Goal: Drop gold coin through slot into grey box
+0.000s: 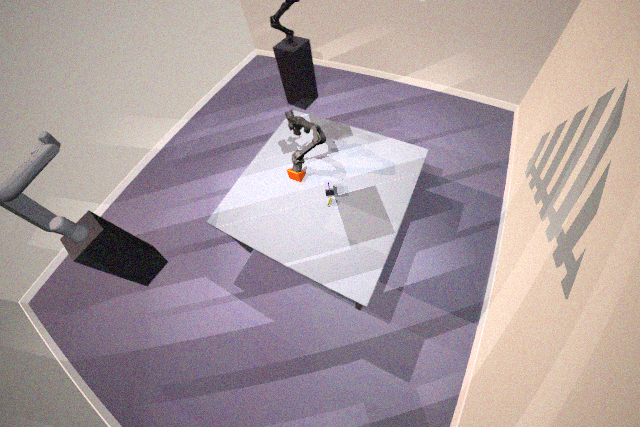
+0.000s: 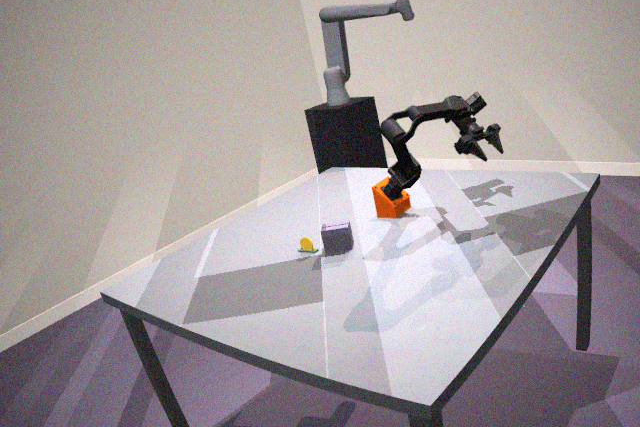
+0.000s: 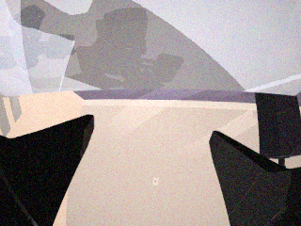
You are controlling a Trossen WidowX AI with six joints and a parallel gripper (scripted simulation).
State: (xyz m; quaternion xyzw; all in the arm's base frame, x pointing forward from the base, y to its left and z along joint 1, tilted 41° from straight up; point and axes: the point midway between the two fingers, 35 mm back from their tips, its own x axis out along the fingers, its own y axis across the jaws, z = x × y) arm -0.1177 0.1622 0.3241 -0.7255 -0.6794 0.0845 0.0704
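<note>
Now: the coin 47 cm ahead of my gripper tip, 43 cm to the right of it and 15 cm below it.
</note>
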